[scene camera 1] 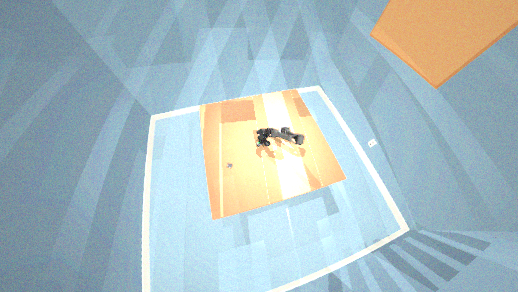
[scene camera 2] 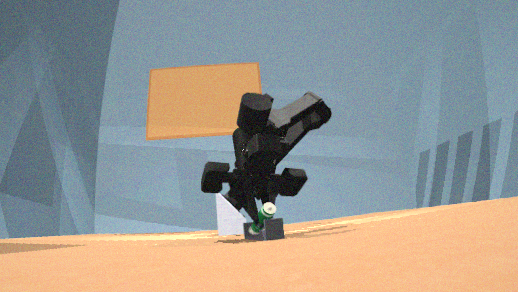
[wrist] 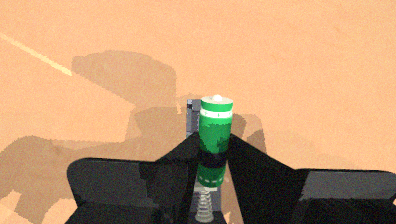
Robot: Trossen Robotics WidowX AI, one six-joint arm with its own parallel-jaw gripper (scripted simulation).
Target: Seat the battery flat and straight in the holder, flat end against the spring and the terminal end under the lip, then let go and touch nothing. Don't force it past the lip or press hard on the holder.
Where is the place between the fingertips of my gripper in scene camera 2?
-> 263,221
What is my gripper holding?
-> A battery.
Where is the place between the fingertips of my gripper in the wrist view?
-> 212,138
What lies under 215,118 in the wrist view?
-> A battery.
